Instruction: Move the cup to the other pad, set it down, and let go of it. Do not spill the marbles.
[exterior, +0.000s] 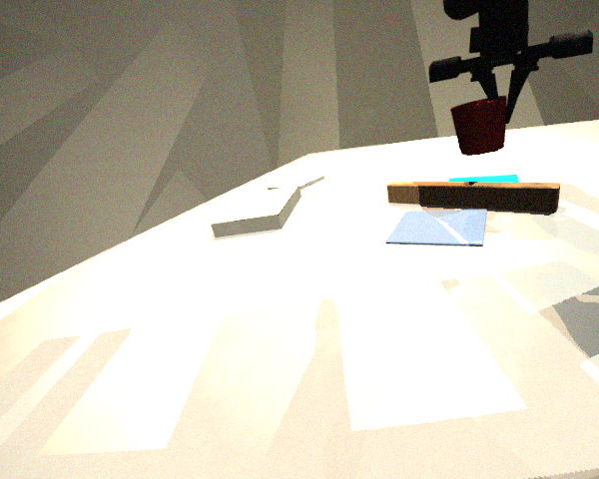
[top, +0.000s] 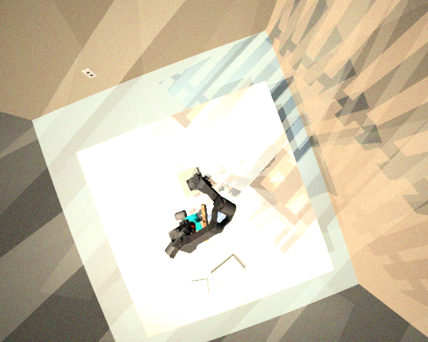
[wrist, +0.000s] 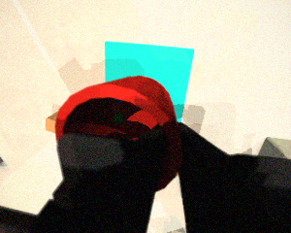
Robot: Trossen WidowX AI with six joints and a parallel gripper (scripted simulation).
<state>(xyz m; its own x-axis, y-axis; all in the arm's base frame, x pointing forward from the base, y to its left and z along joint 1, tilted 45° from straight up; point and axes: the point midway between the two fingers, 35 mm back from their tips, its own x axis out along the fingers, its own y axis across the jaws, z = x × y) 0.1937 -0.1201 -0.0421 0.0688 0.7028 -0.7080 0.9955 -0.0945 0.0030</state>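
My gripper tip is now 5 cm short of the green marble, 1 cm to the right of it and 2 cm above it. The rest, counted from my gripper tip: wooden bar (6 cm ahead, 8 cm to the left, 9 cm below); then red cup (3 cm ahead); then cyan pad (3 cm ahead, 10 cm below).
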